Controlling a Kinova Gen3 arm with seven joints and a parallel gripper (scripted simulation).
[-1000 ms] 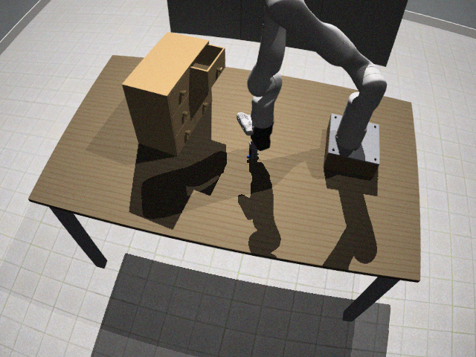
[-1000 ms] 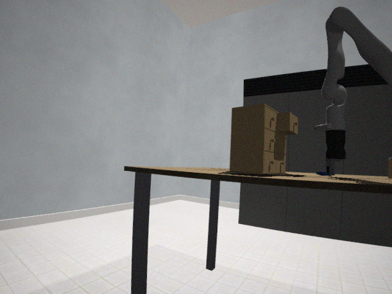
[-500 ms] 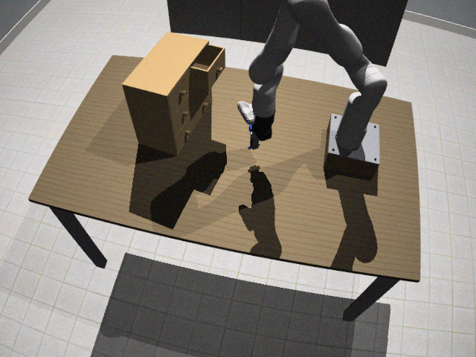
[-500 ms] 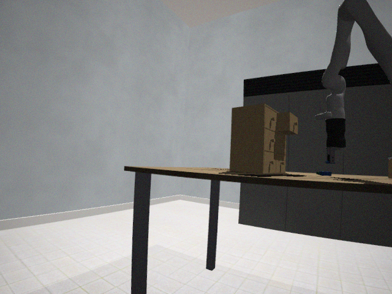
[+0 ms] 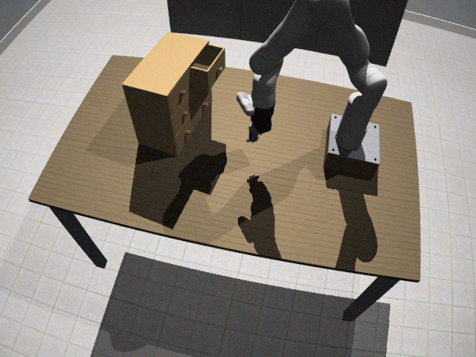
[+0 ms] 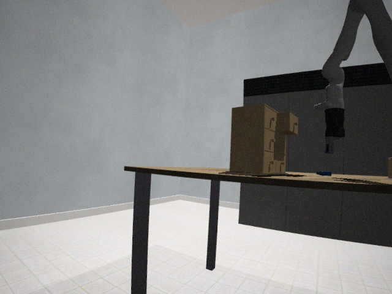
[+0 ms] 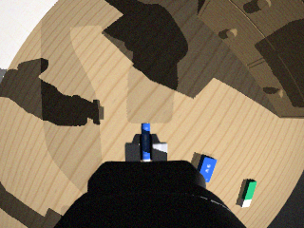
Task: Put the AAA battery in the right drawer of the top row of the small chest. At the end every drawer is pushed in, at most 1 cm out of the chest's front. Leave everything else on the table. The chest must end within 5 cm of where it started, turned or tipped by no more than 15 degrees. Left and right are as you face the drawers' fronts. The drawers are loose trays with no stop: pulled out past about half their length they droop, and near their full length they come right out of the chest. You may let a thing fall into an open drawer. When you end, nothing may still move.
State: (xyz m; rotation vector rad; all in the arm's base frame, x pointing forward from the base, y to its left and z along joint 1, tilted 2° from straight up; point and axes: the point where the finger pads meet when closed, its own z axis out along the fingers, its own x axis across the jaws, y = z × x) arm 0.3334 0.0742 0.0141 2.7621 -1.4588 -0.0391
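The blue block is 140 mm to the right of my hand and 110 mm below it. Round my hand: green-and-white block 280 mm to the right, 110 mm below; then AAA battery 10 mm below.
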